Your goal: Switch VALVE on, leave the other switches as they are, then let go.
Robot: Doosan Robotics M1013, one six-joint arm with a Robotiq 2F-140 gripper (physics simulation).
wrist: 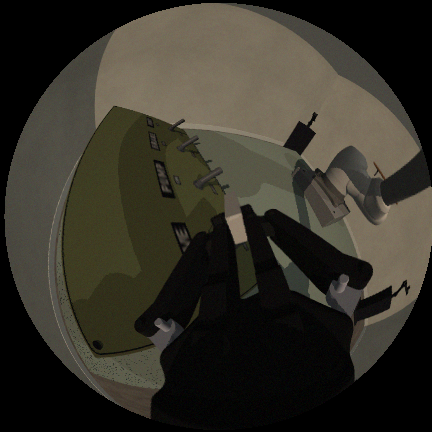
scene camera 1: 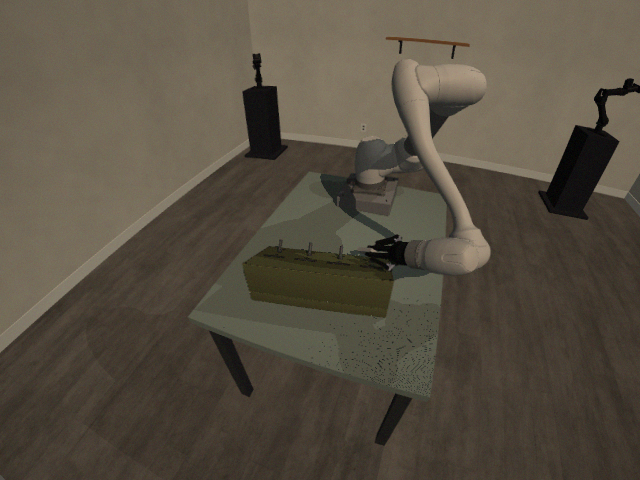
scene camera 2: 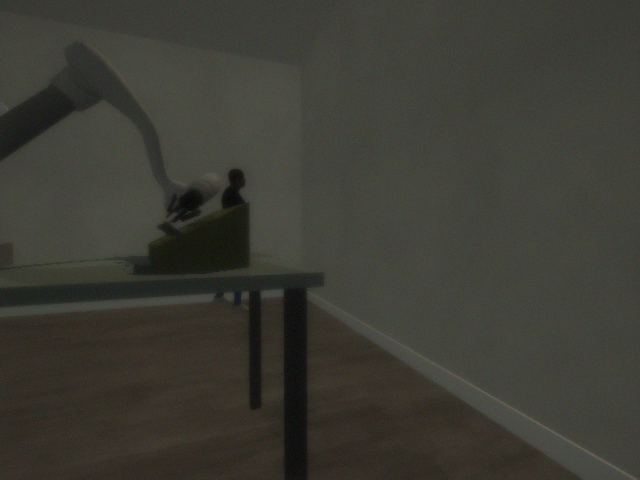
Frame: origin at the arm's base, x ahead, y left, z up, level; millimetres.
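Seen in the pictures: gripper, fingertip midpoint: (wrist: 232, 202) (scene camera 1: 360, 250); arm's base at its link origin: (wrist: 329, 190) (scene camera 1: 370, 186).
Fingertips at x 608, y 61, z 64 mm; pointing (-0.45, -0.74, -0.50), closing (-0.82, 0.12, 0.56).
Note:
Pixels of each thing's top centre, then the offset from my fingertips to it. Level surfaces: height alone.
- VALVE label at its top centre: (wrist: 190, 253) dy +55, dx +72, dz +0 mm
- PUMP lever at its top centre: (wrist: 212, 168) (scene camera 1: 341, 248) dy -74, dx +5, dz -3 mm
- BRAKE lever at its top centre: (wrist: 190, 135) (scene camera 1: 309, 245) dy -193, dx +19, dz -3 mm
- end lever at its top centre: (wrist: 177, 118) (scene camera 1: 279, 241) dy -312, dx +33, dz -3 mm
- table at its surface level: dz -134 mm
An olive, sloped switch panel (scene camera 1: 320, 285) (scene camera 2: 206, 245) (wrist: 100, 225) stands on the table with a row of grey levers. The VALVE label (wrist: 181, 237) shows in part beside my left finger in the wrist view; its lever is hidden behind or under the fingers. The PUMP lever (scene camera 1: 340, 252) (wrist: 208, 178) stands beside my fingertips, apart from them. My gripper (scene camera 1: 366, 251) (wrist: 232, 202) is shut with nothing between its fingers, low over the VALVE end of the panel. Contact with the VALVE lever and its position cannot be told. The side view is dark and blurred there.
The BRAKE lever (scene camera 1: 309, 249) (wrist: 189, 144) and the end lever (scene camera 1: 280, 246) (wrist: 176, 125) stand farther along the panel. The arm's base (scene camera 1: 373, 198) stands at the far end of the table (scene camera 1: 289, 330). A person (scene camera 2: 235, 188) is beyond the panel in the side view.

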